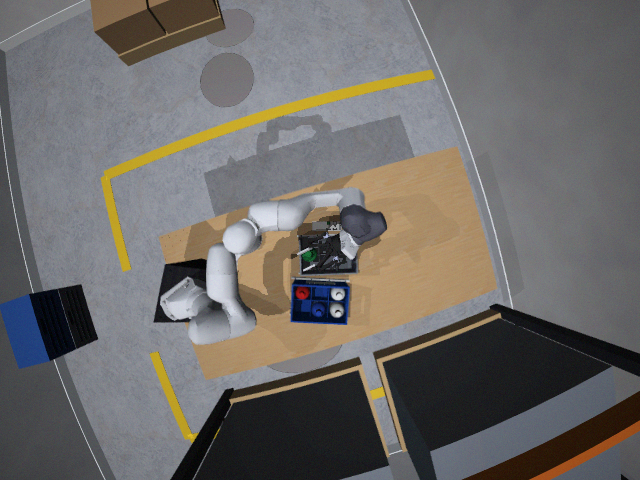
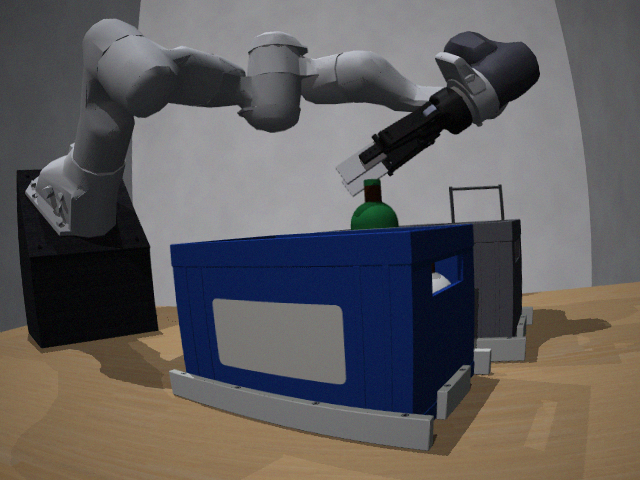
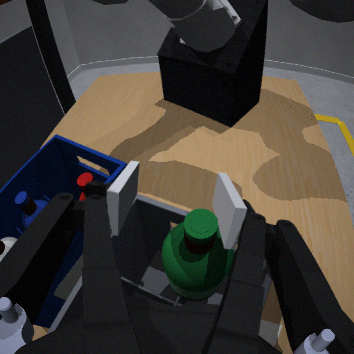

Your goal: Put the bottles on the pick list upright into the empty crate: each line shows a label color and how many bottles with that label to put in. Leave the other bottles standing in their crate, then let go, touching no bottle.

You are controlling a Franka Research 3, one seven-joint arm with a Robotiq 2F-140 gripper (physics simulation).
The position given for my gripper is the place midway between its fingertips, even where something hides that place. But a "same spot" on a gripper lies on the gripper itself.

My gripper shows in image 1, in image 2 (344, 182) and in image 3. The same spot on my gripper: (image 3: 39, 250) is (image 1: 327, 263).
